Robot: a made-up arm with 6 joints.
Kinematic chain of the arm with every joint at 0, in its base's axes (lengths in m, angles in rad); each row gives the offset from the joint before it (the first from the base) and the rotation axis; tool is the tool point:
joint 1: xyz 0 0 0.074 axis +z
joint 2: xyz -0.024 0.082 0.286 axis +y
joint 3: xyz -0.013 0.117 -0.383 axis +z
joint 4: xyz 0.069 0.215 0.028 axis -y
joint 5: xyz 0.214 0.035 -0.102 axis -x
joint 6: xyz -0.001 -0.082 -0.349 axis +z
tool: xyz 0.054 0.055 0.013
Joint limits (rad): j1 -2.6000..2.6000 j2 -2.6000..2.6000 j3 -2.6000..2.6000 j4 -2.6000..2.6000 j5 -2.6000..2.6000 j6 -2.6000..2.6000
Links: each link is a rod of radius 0.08 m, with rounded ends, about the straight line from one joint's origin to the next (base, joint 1, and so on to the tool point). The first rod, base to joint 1, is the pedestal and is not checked.
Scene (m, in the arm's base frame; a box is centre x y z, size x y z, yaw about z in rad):
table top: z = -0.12
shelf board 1: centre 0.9 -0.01 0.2 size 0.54 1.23 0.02 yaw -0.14
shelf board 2: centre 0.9 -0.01 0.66 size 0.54 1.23 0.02 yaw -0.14
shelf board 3: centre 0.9 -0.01 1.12 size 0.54 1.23 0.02 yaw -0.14
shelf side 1: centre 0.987 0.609 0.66 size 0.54 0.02 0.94 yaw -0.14
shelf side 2: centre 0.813 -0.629 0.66 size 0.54 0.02 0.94 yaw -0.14
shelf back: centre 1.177 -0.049 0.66 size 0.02 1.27 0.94 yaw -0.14
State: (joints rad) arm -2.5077 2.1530 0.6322 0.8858 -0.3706 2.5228
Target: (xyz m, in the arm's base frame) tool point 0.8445 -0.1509 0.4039
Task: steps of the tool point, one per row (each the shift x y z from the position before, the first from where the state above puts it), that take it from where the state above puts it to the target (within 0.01 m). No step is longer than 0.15 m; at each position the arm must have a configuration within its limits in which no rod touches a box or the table.
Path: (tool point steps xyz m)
1: -0.0635 0.0813 -0.0601

